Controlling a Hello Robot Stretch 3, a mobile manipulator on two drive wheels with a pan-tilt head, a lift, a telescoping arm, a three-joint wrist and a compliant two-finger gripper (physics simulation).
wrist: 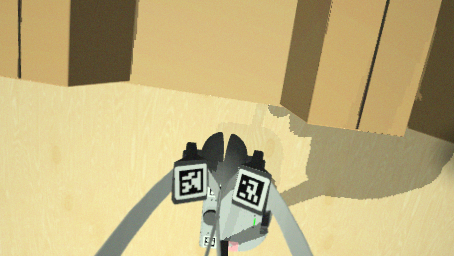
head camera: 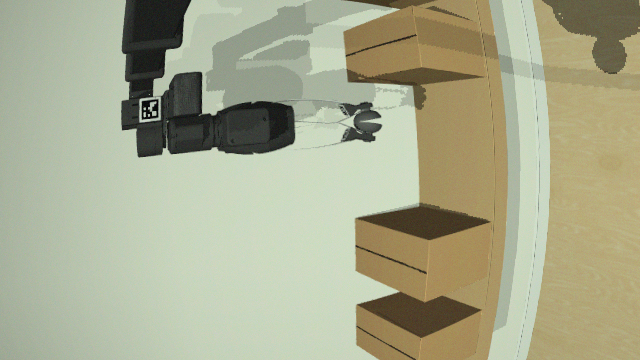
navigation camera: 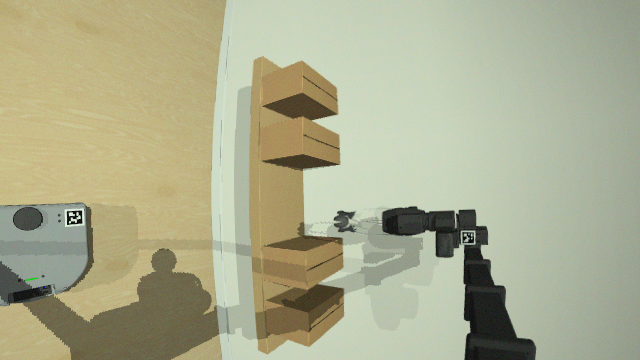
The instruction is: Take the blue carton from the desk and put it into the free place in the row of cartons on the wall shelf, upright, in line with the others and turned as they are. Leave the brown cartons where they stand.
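Where they show: gripper, fingertip midpoint: (head camera: 379,121) (navigation camera: 334,221); robot's base, link origin: (navigation camera: 28,217).
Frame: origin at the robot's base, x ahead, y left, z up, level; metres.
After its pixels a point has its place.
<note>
The blue carton does not show in any view. The wall shelf (head camera: 455,150) @(x 0.030, y -0.709, z 0.660 m) (navigation camera: 280,200) @(x 0.032, y -0.695, z 0.660 m) (wrist: 210,45) bears upright brown cartons with a bare stretch between two pairs. Beside this gap stand one brown carton (head camera: 381,57) @(x -0.153, y -0.700, z 0.840 m) (navigation camera: 325,265) @(x -0.191, y -0.695, z 0.840 m) (wrist: 350,60) and, across it, another brown carton (head camera: 390,262) @(x 0.231, y -0.716, z 0.840 m) (navigation camera: 321,146) @(x 0.210, y -0.707, z 0.840 m) (wrist: 42,40). My gripper (head camera: 369,121) @(x -0.024, y -0.574, z 0.945 m) (navigation camera: 342,221) @(x -0.024, y -0.574, z 0.945 m) (wrist: 224,152) @(x -0.024, y -0.574, z 0.945 m) points down, with its fingertips drawn together and no object between them. In the wrist view the fingertips appear over the floor, outside the shelf's front edge. They are nearer the first carton's side of the gap.
The outer brown cartons stand at the two ends, one (head camera: 387,327) @(x 0.382, y -0.723, z 0.840 m) (navigation camera: 320,95) @(x 0.398, y -0.718, z 0.840 m) and the other (navigation camera: 325,320) @(x -0.387, y -0.678, z 0.840 m). The arm (head camera: 152,30) @(x -0.088, y -0.326, z 1.284 m) (navigation camera: 492,310) @(x -0.088, y -0.302, z 1.285 m) reaches along the wall. The robot's base (navigation camera: 45,240) @(x -0.071, y -0.043, z 0.160 m) stands on the wooden floor (head camera: 595,200) @(x 0.222, y -0.620, z 0.000 m) (navigation camera: 125,100) @(x 0.523, y -0.335, z 0.000 m) (wrist: 75,175). Shadows cross the shelf and floor.
</note>
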